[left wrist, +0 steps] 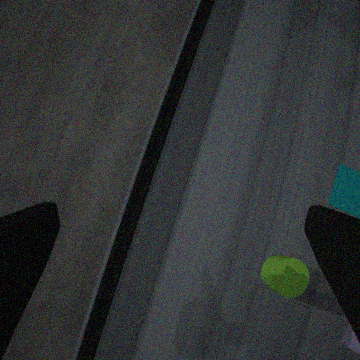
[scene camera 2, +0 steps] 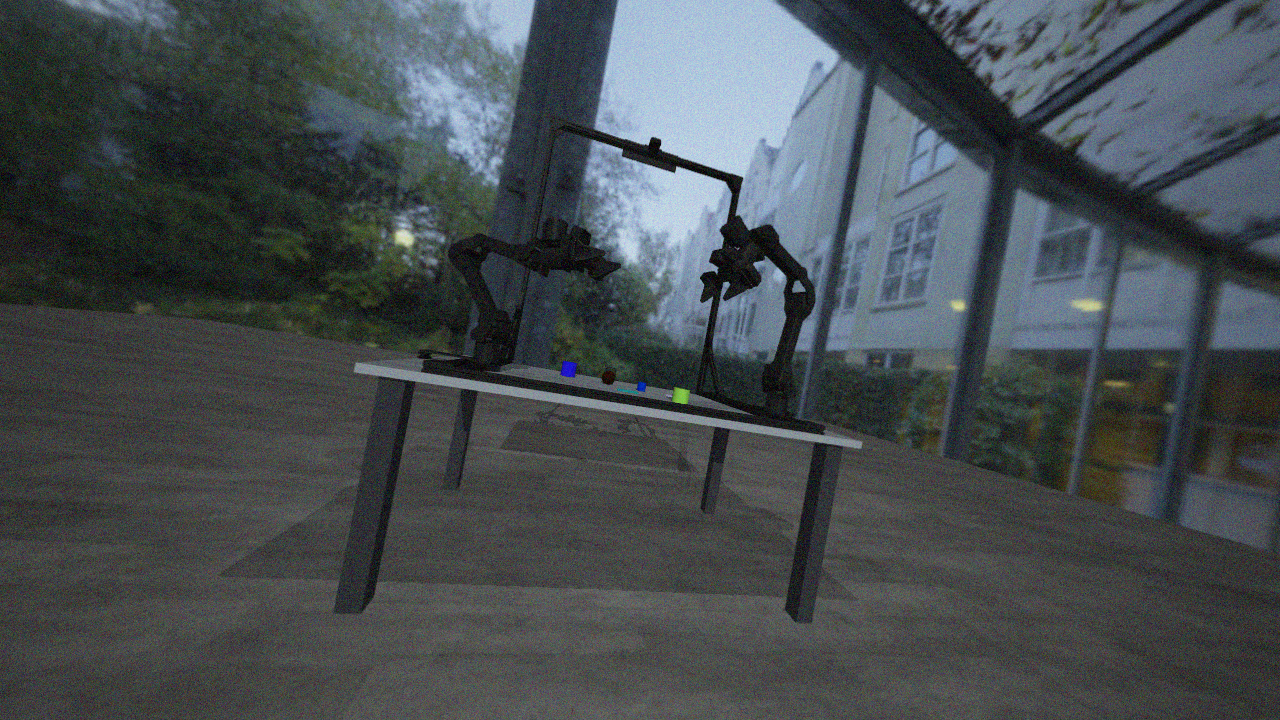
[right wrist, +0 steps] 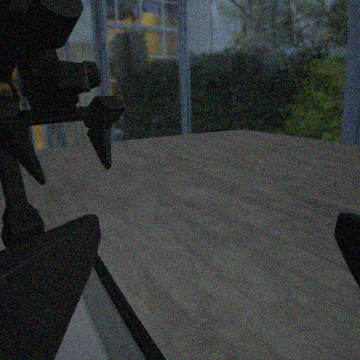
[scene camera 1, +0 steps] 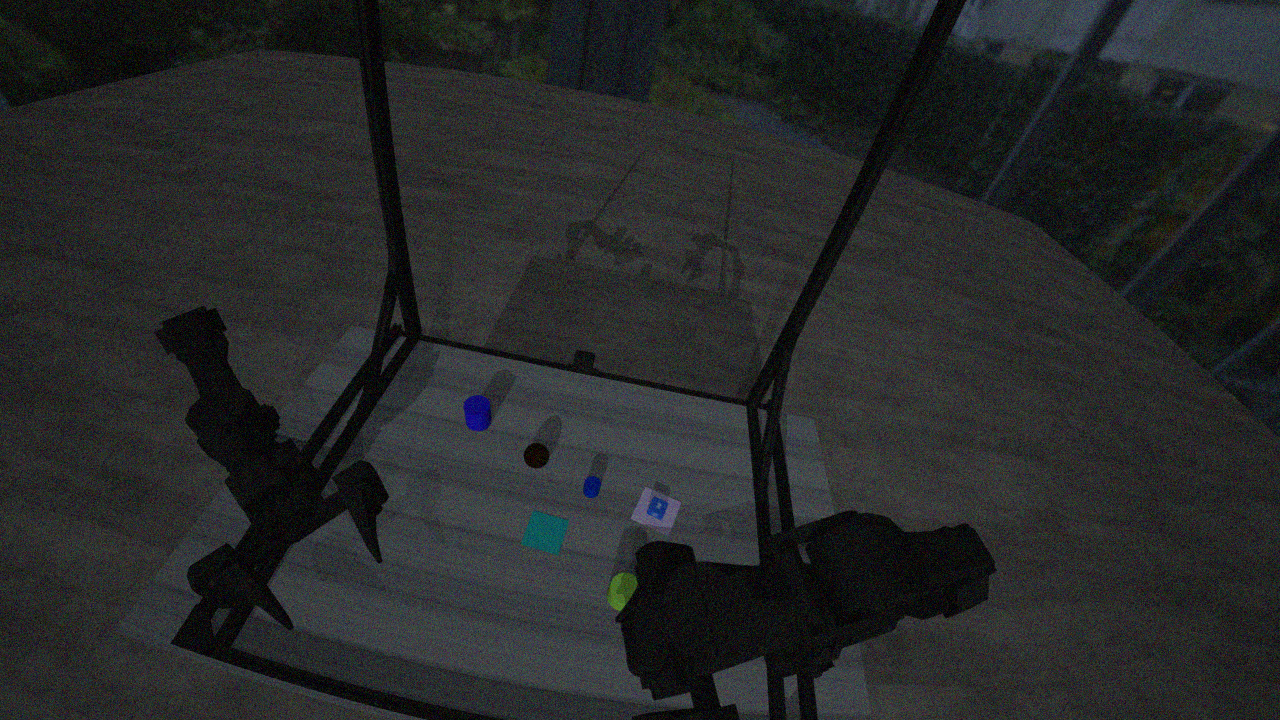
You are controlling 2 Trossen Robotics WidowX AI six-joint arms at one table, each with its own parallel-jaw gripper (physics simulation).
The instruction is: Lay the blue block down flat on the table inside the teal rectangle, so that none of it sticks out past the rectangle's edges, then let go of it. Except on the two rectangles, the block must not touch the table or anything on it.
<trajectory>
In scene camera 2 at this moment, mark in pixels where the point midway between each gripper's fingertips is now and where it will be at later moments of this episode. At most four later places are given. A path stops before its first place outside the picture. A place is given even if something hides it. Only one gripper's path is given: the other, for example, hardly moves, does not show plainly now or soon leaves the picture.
My left gripper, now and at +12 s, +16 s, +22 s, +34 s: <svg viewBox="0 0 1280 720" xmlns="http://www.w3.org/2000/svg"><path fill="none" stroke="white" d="M712 300L713 316L715 318L699 346L680 377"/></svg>
</trajectory>
